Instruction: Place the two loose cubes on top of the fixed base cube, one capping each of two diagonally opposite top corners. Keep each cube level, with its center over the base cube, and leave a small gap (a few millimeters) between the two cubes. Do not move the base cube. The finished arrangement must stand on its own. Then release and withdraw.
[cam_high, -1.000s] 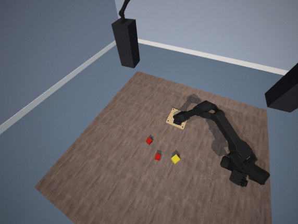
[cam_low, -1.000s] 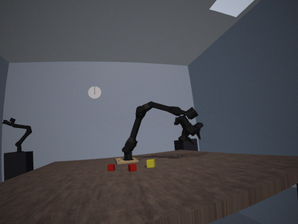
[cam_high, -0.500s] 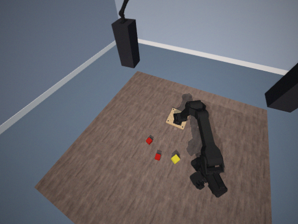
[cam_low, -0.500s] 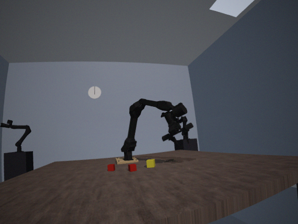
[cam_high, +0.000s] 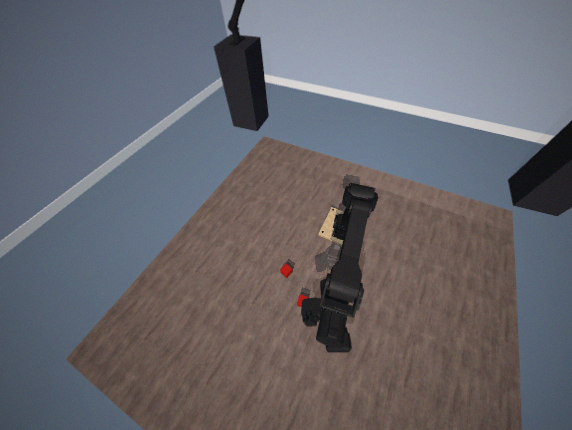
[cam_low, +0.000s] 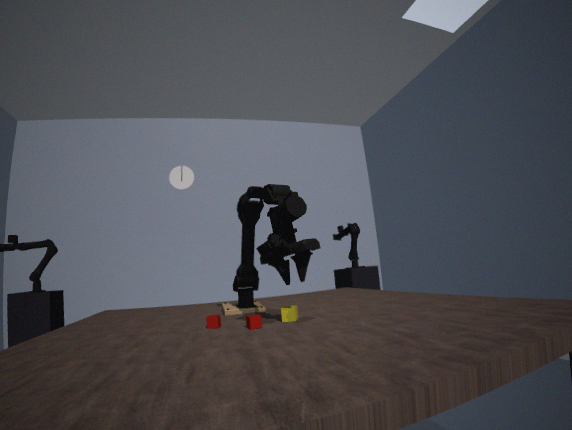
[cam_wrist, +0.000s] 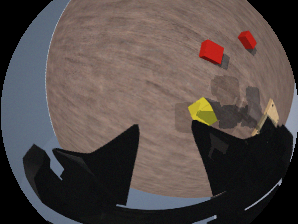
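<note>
My gripper tip is now 90 mm above the yellow cube, 80 mm past it and 10 mm to the right of it.
</note>
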